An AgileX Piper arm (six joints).
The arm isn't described. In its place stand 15 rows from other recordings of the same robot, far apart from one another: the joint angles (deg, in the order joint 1, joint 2, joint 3, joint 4, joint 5, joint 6), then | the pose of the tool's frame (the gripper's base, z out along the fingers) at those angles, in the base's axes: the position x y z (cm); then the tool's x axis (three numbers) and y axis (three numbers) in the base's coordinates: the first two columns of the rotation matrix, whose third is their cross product.
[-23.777, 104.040, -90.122, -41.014, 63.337, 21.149] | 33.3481 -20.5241 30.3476 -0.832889 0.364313 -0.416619 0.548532 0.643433 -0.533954
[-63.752, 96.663, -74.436, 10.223, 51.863, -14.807] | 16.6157 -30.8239 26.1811 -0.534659 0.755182 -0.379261 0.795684 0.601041 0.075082
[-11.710, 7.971, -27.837, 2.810, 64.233, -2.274] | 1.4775 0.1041 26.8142 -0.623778 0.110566 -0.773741 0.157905 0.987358 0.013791
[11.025, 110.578, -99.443, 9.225, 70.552, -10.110] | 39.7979 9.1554 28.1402 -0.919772 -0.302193 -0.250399 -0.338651 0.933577 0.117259
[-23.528, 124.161, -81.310, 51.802, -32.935, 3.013] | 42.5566 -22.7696 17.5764 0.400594 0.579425 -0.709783 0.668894 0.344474 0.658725
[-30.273, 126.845, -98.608, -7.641, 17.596, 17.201] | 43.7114 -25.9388 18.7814 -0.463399 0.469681 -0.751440 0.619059 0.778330 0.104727
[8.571, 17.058, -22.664, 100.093, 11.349, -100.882] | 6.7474 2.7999 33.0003 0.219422 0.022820 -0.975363 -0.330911 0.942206 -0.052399
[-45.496, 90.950, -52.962, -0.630, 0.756, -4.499] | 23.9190 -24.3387 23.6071 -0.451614 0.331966 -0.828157 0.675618 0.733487 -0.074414
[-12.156, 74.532, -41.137, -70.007, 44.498, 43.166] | 22.1662 -10.9058 25.5500 -0.874903 -0.072380 -0.478859 0.320290 0.655177 -0.684220
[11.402, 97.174, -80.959, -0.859, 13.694, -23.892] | 39.8394 8.0015 33.2818 -0.293670 -0.485932 -0.823181 -0.349410 0.856129 -0.380730
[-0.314, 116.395, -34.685, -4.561, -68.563, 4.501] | 32.9009 0.4933 10.6845 -0.146017 0.050056 -0.988015 -0.060656 0.996387 0.059444
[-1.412, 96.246, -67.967, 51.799, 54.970, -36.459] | 33.9238 5.0214 25.7629 -0.902232 0.017537 -0.430894 -0.261582 0.772119 0.579143
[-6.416, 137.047, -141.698, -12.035, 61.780, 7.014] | 52.6889 -7.6073 28.0758 -0.773685 0.108708 -0.624174 0.240289 0.961914 -0.130317
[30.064, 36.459, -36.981, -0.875, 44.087, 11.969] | 9.9528 5.6494 31.1144 -0.626093 -0.135215 -0.767935 -0.378015 0.914013 0.147257
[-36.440, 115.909, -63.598, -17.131, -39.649, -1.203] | 35.8164 -24.3187 17.6841 -0.230035 -0.136954 -0.963498 0.388694 0.894721 -0.219979
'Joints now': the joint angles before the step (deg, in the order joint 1, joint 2, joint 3, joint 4, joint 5, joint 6). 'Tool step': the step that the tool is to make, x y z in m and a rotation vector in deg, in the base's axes. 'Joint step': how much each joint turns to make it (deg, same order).
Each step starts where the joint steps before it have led.
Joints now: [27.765, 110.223, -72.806, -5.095, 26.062, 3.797]
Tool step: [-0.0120, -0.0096, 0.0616, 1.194, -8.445, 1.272]
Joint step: [-0.065, -8.961, 0.016, -3.277, 0.926, 0.128]
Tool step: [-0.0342, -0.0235, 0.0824, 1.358, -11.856, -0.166]
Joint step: [0.010, -13.454, 0.629, -6.074, 1.940, 2.277]
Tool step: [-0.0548, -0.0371, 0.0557, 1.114, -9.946, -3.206]
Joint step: [-0.005, -14.828, 4.567, -8.603, 2.019, 6.105]
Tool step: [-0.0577, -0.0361, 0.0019, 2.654, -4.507, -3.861]
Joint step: [0.003, -14.383, 10.953, -6.936, 0.120, 8.280]
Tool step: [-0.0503, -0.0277, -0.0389, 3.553, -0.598, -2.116]
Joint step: [0.036, -13.719, 15.146, -3.829, -1.870, 7.636]
